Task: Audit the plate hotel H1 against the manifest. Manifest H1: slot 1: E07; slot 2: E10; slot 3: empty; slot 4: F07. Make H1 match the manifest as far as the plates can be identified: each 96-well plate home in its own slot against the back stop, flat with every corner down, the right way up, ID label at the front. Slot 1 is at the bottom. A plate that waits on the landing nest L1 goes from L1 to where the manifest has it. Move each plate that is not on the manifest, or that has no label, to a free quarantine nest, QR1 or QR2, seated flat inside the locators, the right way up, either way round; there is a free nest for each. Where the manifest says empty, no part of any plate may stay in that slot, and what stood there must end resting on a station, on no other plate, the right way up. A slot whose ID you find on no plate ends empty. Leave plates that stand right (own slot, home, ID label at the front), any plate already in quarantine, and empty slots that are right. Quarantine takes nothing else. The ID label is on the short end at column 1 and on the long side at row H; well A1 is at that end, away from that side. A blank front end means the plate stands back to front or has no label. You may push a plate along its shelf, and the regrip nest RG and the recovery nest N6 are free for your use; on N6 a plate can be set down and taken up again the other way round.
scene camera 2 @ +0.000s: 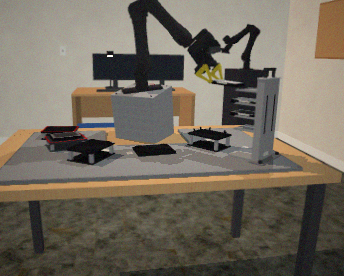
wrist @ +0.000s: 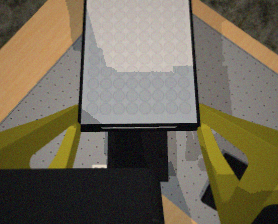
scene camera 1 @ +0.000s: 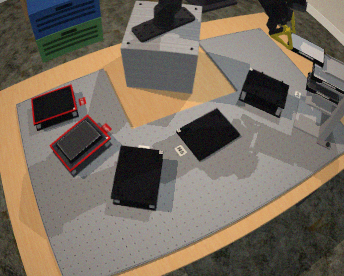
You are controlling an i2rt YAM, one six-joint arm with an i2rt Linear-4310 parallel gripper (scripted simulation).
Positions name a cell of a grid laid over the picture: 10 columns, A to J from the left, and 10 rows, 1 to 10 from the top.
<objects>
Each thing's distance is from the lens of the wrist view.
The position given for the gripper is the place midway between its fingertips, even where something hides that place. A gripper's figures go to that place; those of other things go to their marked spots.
gripper (wrist: E5): 0.13 m
black regrip nest RG (wrist: F7): 0.37 m
</objects>
